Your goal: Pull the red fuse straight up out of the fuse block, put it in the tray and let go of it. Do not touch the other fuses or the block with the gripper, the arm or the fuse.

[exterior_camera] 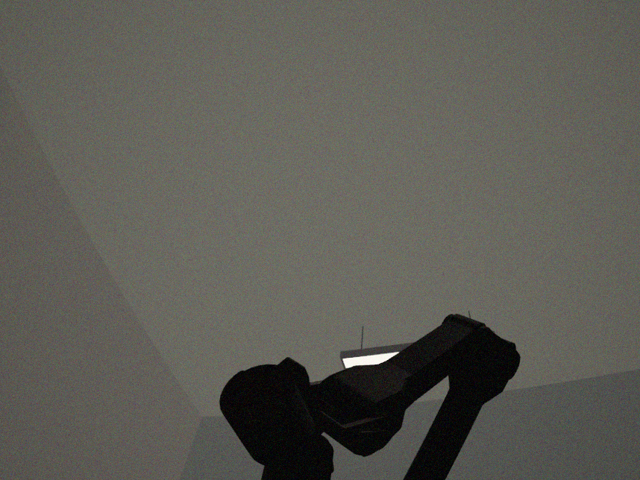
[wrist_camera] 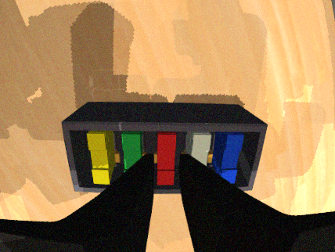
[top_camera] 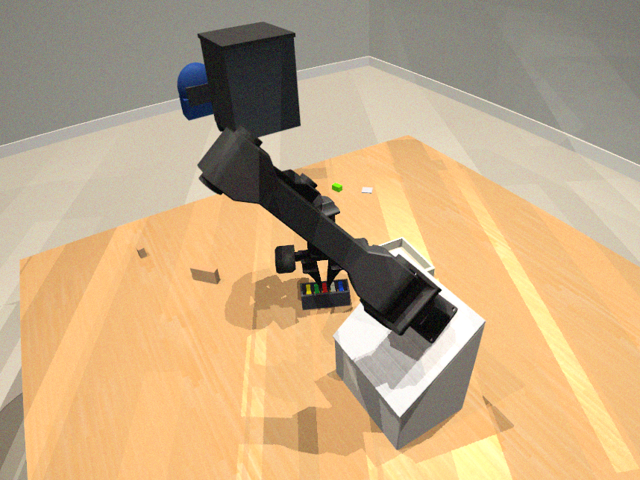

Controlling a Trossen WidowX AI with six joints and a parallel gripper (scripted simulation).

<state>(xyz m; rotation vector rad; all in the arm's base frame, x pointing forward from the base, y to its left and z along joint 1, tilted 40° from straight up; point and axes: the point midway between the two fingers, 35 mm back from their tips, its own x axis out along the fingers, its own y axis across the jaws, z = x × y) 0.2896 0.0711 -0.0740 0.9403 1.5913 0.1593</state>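
My gripper tip is 2 cm above the red fuse. From my gripper tip the other things lie so: tray (1 cm behind, 20 cm to the right, 4 cm below).
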